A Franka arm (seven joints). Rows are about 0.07 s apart.
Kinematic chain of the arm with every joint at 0, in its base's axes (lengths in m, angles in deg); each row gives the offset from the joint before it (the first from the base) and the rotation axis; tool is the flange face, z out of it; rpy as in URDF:
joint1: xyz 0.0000 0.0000 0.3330 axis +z
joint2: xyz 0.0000 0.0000 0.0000 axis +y
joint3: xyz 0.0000 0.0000 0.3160 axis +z
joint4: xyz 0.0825 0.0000 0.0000 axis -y
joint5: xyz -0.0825 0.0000 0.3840 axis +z
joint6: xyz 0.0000 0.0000 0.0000 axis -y
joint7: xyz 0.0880 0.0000 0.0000 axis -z
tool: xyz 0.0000 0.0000 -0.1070 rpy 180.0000 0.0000 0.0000
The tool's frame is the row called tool.
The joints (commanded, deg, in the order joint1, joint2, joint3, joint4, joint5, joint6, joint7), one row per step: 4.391 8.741 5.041 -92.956 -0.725 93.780 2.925; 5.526 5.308 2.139 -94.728 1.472 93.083 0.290; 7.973 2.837 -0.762 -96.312 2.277 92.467 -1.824; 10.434 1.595 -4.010 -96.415 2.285 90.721 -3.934; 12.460 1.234 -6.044 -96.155 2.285 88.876 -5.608; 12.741 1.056 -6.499 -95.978 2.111 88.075 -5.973; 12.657 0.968 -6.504 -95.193 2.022 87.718 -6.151; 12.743 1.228 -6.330 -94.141 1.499 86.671 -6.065; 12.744 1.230 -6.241 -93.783 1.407 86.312 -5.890; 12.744 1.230 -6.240 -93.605 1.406 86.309 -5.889; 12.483 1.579 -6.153 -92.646 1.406 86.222 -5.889; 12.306 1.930 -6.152 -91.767 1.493 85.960 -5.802; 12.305 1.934 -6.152 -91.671 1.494 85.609 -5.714; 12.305 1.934 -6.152 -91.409 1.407 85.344 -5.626; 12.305 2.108 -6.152 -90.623 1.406 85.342 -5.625; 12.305 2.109 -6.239 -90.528 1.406 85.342 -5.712
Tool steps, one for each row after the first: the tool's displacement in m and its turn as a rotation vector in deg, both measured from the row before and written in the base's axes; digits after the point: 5 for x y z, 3 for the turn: -0.01444 -0.01421 0.01960 2.053 -0.673 0.478; -0.01263 -0.00377 0.01095 0.849 -0.232 1.539; -0.00753 -0.00823 0.00909 0.138 0.541 1.373; -0.00482 -0.00043 0.00329 0.091 1.174 1.719; -0.00187 -0.00222 0.00214 -0.150 0.418 0.238; 0.00013 -0.00103 0.00672 0.006 -0.524 0.111; 0.00009 0.00167 0.00466 -0.580 0.194 0.259; -0.00037 0.00066 0.00241 -0.116 -0.006 -0.066; 0.00021 0.00003 0.00143 0.019 -0.174 0.001; 0.00259 -0.00122 0.00427 0.024 -0.525 -0.170; 0.00209 -0.00111 0.00338 0.067 -0.260 -0.260; -0.00060 -0.00006 0.00029 -0.039 0.258 -0.080; -0.00026 -0.00019 0.00177 -0.099 -0.006 -0.075; 0.00152 0.00027 0.00464 0.046 -0.610 0.002; 0.00018 -0.00081 0.00076 0.018 -0.095 0.000
